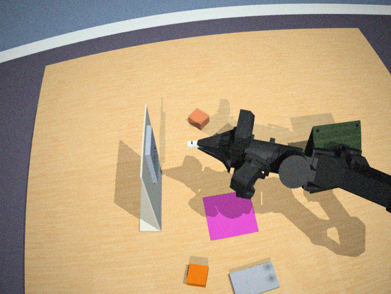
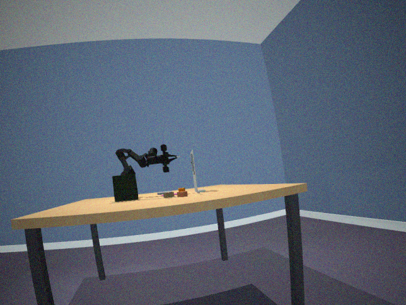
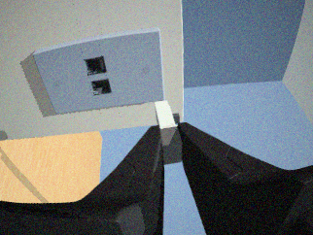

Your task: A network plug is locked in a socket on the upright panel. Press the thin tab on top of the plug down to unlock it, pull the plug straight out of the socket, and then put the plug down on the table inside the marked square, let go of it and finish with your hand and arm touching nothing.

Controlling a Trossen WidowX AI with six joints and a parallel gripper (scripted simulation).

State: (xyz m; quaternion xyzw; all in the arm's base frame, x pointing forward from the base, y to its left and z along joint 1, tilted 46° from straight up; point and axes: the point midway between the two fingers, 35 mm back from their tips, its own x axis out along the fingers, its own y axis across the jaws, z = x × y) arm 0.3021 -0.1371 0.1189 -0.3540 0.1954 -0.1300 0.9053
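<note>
Right now the magenta marked square is 60 mm behind my gripper tip, 60 mm to the left of it and 250 mm below it. Also, from my gripper tip: grey panel 110 mm ahead, 30 mm to the right, 120 mm below; tan block 120 mm behind, 170 mm to the right, 230 mm below; network plug right at my gripper tip.
</note>
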